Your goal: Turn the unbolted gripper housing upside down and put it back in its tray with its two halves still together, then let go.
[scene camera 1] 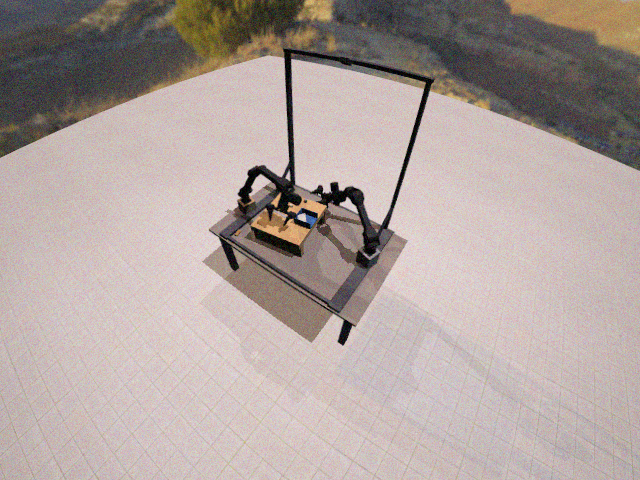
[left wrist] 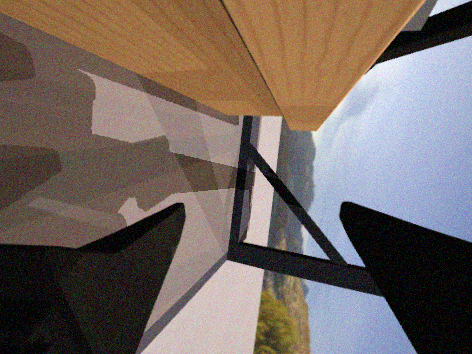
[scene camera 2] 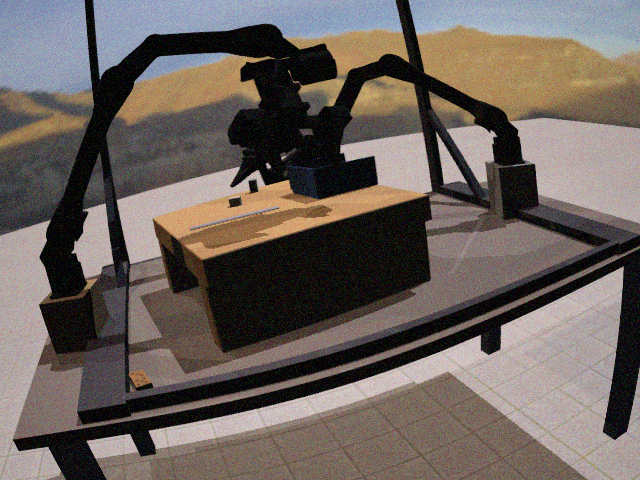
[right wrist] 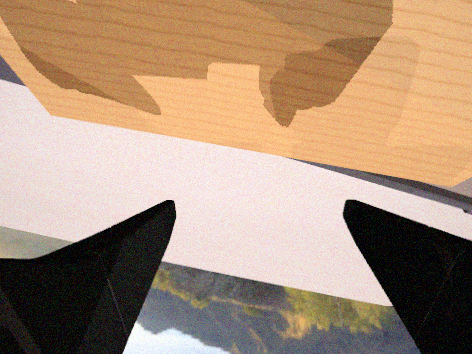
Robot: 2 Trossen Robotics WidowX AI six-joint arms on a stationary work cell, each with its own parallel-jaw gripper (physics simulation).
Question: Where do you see a black frame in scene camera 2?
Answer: At 467,173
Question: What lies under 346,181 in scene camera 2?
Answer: A blue tray.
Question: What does the right gripper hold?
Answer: Nothing.
